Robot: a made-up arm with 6 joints.
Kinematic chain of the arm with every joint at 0, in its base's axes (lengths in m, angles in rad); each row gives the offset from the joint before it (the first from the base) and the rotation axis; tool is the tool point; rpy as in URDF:
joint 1: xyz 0 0 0.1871 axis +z
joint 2: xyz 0 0 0 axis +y
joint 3: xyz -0.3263 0 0.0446 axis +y
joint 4: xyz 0.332 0 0.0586 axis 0.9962 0 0.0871
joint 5: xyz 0 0 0 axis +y
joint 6: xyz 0.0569 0 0.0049 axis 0.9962 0 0.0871
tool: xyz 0 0 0 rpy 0 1.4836 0
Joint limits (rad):
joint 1: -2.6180..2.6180
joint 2: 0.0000..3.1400
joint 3: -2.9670..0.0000
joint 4: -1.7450..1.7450
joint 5: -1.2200..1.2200
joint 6: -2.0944..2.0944
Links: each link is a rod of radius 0.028 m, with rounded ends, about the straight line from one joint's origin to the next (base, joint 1, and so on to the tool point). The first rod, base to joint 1, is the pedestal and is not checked.
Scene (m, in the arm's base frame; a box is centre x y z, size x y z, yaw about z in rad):
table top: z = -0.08
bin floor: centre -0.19 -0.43 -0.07 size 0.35 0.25 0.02 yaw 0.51
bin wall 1: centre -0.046 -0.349 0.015 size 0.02 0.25 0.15 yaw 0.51
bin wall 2: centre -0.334 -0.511 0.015 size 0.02 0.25 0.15 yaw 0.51
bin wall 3: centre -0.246 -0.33 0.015 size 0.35 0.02 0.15 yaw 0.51
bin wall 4: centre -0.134 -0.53 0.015 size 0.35 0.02 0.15 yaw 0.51
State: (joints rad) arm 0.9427 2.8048 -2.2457 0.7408 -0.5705 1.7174
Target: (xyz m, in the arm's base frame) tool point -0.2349 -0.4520 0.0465
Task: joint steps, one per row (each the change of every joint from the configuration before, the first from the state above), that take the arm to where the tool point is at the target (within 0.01 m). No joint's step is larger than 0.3 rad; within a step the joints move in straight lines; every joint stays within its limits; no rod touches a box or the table.
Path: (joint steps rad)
1: -0.2921 -0.0628 0.1008 0.0246 -0.0305 0.0000
2: -0.2921 -0.0627 0.1009 0.0247 -0.0304 0.0000
3: -0.2921 -0.0628 0.1008 0.0246 -0.0305 0.0000
4: -0.2921 -0.0627 0.1008 0.0247 -0.0304 0.0000
5: -0.2921 -0.0628 0.1009 0.0246 -0.0305 0.0000
6: -0.2921 -0.0628 0.1008 0.0247 -0.0305 0.0000
7: -0.2921 -0.0627 0.1008 0.0246 -0.0304 0.0000
8: -0.2921 -0.0628 0.1008 0.0247 -0.0305 0.0000
9: -0.2921 -0.0627 0.1009 0.0246 -0.0305 0.0000
10: -0.2921 -0.0628 0.1008 0.0247 -0.0304 0.0000
11: -0.0014 0.1526 -0.0383 -0.0058 0.0197 0.0000
12: -0.0015 0.1526 -0.0384 -0.0057 0.0197 0.0000

